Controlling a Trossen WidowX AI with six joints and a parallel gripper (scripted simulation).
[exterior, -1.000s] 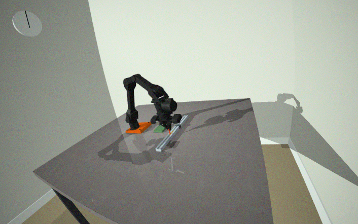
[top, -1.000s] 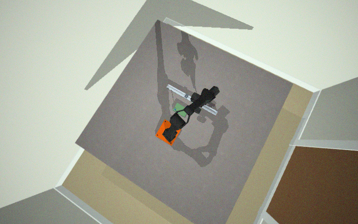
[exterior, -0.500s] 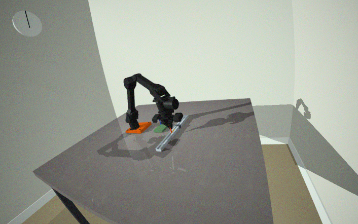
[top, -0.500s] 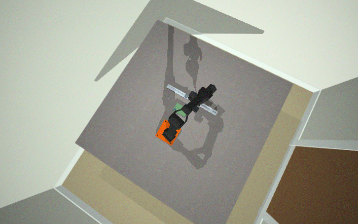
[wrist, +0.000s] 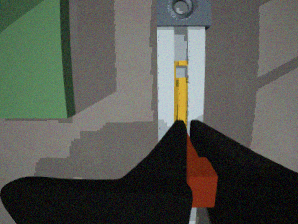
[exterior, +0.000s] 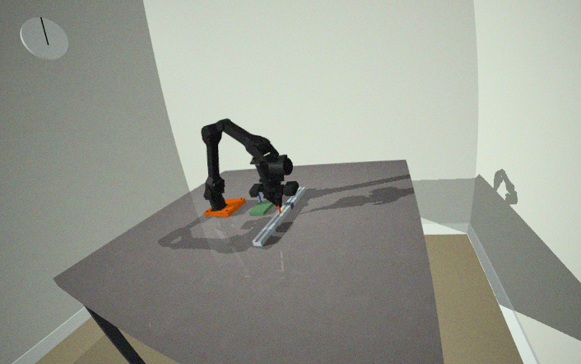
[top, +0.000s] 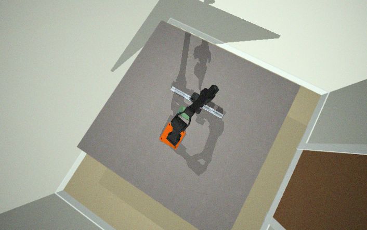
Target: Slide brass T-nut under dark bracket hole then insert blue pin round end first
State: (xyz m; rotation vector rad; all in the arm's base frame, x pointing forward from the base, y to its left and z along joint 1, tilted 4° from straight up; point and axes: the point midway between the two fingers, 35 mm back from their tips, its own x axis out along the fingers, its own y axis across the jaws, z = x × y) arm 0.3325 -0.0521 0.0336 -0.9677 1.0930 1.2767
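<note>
Now: gripper tip 1 cm short of the aluminum rail, 5 cm to the right of it and 3 cm above it. Also, from my gripper tip: blue pin: 13 cm behind, 10 cm to the left, 1 cm below; then green tray: 12 cm behind, 8 cm to the left, 3 cm below; then brass T-nut: 1 cm to the left.
</note>
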